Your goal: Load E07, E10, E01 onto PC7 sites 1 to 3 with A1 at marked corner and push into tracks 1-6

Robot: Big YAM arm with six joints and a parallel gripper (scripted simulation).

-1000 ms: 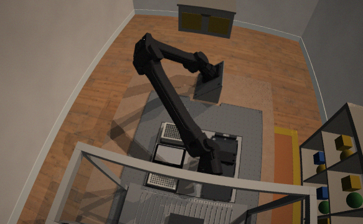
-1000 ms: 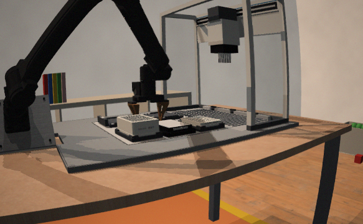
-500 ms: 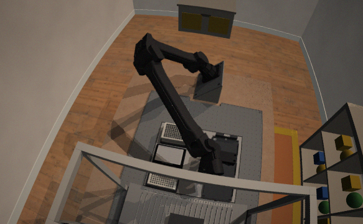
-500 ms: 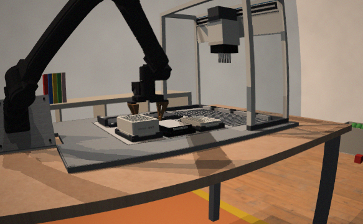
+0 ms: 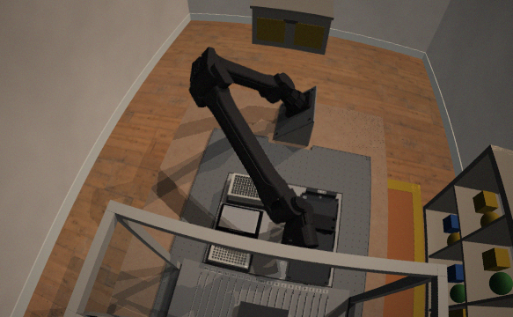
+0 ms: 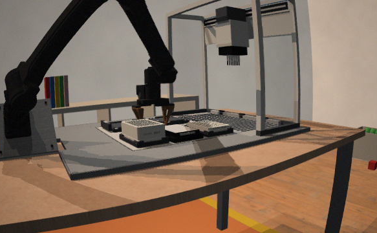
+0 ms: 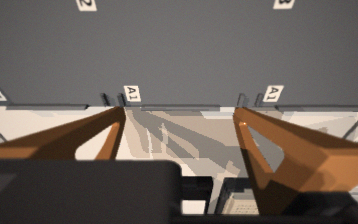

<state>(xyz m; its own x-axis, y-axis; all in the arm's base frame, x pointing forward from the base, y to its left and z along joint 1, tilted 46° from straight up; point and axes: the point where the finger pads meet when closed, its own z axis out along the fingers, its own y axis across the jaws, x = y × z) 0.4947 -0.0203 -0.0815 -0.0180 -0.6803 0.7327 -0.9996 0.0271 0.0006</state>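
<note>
The 96-well plate E01 lies 11 cm ahead of my hand, 18 cm to the right of it and 1 cm above it. Also, from my hand: nest S1: 12 cm behind, 17 cm to the right, 1 cm below; then dark carrier PC7: 8 cm to the left; then nest S2: 1 cm behind, 18 cm to the right, 1 cm below.
</note>
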